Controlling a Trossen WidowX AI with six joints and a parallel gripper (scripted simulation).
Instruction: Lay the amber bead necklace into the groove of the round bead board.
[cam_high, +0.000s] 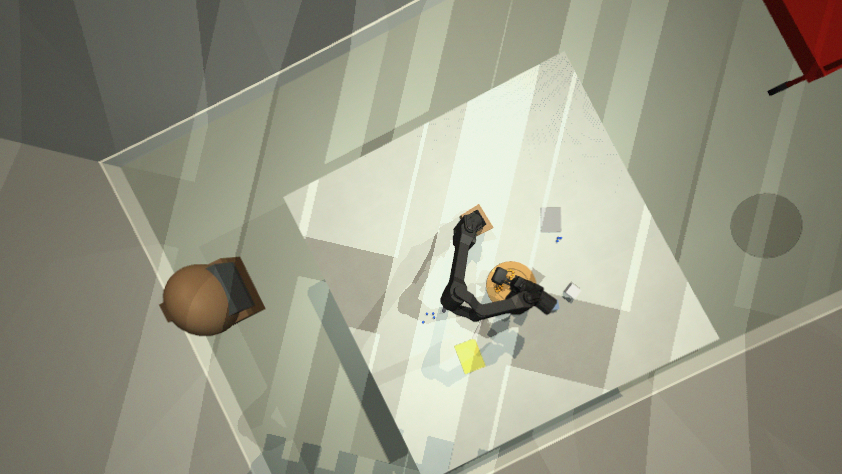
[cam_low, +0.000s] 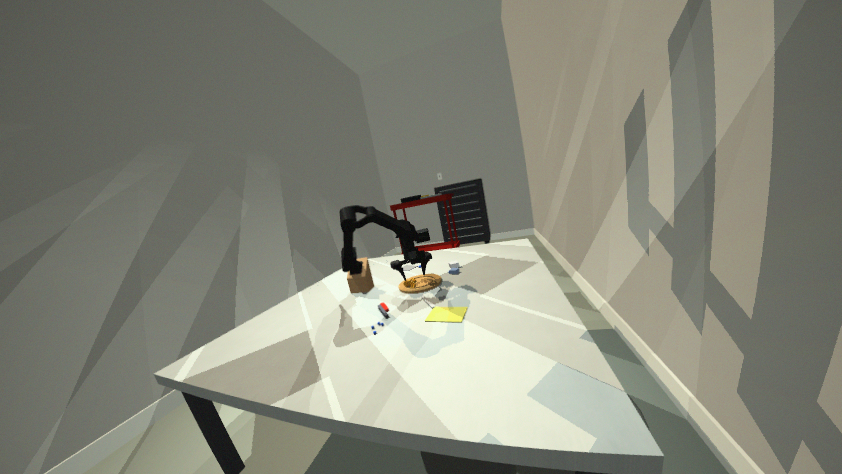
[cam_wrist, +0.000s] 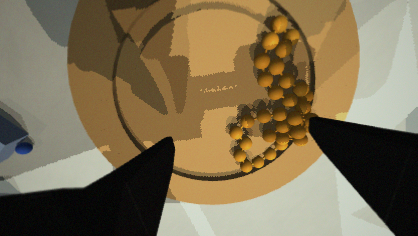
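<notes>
Now: the round bead board 30 mm below my gripper tip, 20 mm ahead of it and 10 mm to the right of it. Round my gripper tip: light blue cube (170 mm ahead, 100 mm to the left, 20 mm below); red-handled tool (240 mm to the right, 70 mm behind, 30 mm below); white cube (190 mm to the left, 160 mm ahead, 20 mm below).
</notes>
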